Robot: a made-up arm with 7 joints.
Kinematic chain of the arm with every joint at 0, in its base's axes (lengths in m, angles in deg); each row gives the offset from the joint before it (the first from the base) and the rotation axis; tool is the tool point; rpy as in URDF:
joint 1: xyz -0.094 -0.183 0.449 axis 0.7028 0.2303 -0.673
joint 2: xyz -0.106 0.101 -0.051 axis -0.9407 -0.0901 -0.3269
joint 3: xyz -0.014 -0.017 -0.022 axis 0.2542 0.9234 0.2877
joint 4: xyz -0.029 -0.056 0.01 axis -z
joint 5: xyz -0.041 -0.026 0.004 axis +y
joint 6: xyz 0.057 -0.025 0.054 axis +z
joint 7: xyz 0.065 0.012 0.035 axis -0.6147 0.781 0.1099
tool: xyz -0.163 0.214 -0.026 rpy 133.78 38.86 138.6
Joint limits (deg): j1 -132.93..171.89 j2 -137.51..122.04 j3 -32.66..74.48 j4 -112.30..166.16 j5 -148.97..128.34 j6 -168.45..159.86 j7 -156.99..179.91
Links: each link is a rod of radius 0.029 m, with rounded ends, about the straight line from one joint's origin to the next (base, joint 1, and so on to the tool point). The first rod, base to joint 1, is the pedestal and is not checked.
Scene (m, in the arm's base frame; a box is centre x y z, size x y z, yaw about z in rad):
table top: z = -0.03
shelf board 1: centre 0 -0.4 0.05 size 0.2 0.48 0.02 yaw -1.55
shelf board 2: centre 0 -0.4 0.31 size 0.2 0.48 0.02 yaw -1.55
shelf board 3: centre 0 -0.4 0.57 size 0.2 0.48 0.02 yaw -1.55
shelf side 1: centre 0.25 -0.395 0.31 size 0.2 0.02 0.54 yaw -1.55
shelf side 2: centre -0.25 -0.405 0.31 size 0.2 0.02 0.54 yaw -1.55
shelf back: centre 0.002 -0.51 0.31 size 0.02 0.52 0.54 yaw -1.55
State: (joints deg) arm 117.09 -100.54 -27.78 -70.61 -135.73 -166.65 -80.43
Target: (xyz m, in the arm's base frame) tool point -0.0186 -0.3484 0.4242
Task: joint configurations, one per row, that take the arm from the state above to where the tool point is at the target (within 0.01 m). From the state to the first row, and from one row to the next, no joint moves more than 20 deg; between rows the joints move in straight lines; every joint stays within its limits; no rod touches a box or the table.
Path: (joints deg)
1: 97.89 -90.00 -18.98 -76.47 -128.83 -166.95 -76.25
2: 78.70 -79.46 -10.19 -82.33 -121.93 -167.25 -72.07
3: 59.50 -68.92 -1.39 -88.19 -115.02 -167.55 -67.89
4: 40.31 -58.38 7.41 -94.05 -108.12 -167.85 -63.71
5: 21.11 -47.84 16.20 -99.92 -101.22 -168.15 -59.53
6: 1.92 -37.30 25.00 -105.78 -94.32 -168.45 -55.34
7: 10.47 -36.88 27.79 -106.70 -93.92 -153.95 -51.55
8: 19.02 -36.45 30.58 -107.63 -93.51 -139.44 -47.76
9: 27.57 -36.02 33.37 -108.56 -93.11 -124.94 -43.97
10: 37.03 -36.79 18.24 -109.81 -90.52 -137.67 -53.96
11: 46.50 -37.55 3.12 -111.05 -87.92 -150.41 -63.94
12: 55.96 -38.31 -12.01 -112.30 -85.33 -163.14 -73.93

